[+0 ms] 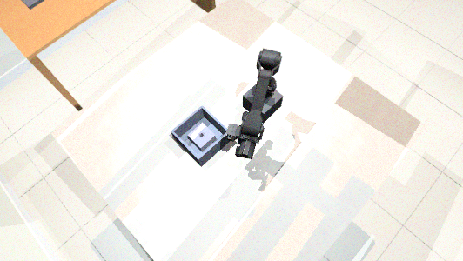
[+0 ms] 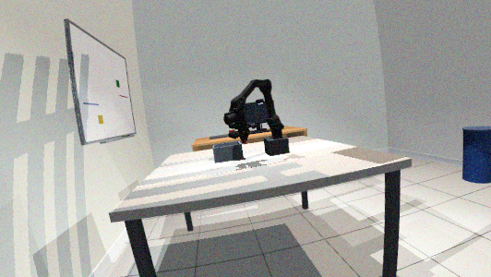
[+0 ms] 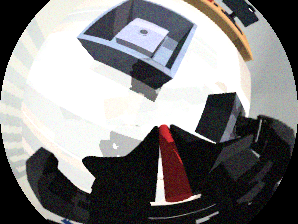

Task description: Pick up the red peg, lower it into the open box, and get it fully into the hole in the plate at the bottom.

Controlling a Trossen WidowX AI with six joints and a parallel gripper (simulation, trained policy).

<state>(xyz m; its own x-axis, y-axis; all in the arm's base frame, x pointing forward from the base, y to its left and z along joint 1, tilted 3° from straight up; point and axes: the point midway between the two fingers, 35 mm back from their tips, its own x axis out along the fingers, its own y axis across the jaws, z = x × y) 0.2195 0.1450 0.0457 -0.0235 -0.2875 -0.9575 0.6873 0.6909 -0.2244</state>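
Right now my gripper tip is 13 cm short of the pale plate, 14 cm to the left of it and 7 cm above it. Also, from my gripper tip: red peg 1 cm to the left, 3 cm above; then grey-blue box 13 cm ahead, 14 cm to the right, 9 cm below.
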